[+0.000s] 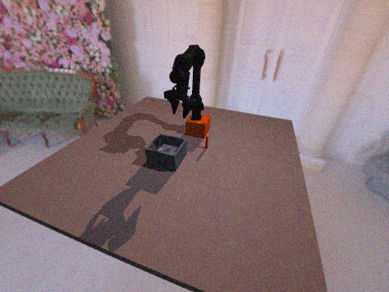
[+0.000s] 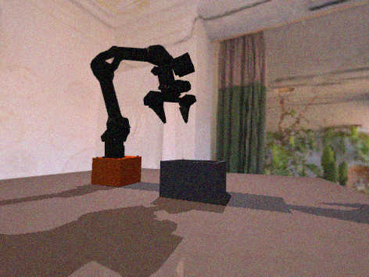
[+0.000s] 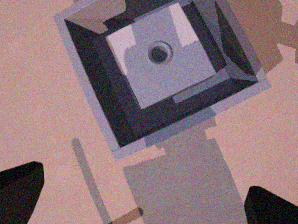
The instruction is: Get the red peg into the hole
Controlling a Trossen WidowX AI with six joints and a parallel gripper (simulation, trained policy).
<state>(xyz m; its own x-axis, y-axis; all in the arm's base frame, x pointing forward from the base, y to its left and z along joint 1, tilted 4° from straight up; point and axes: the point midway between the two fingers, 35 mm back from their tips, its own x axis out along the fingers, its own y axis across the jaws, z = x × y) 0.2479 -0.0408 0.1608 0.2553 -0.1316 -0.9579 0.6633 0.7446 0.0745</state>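
The red peg is 180 mm below my gripper tip, 150 mm to the left of it and 70 mm behind it. The rest, counted from my gripper tip: dark box: 200 mm below, 80 mm ahead, 50 mm to the right; then grey plate: 180 mm below, 80 mm ahead, 50 mm to the right.
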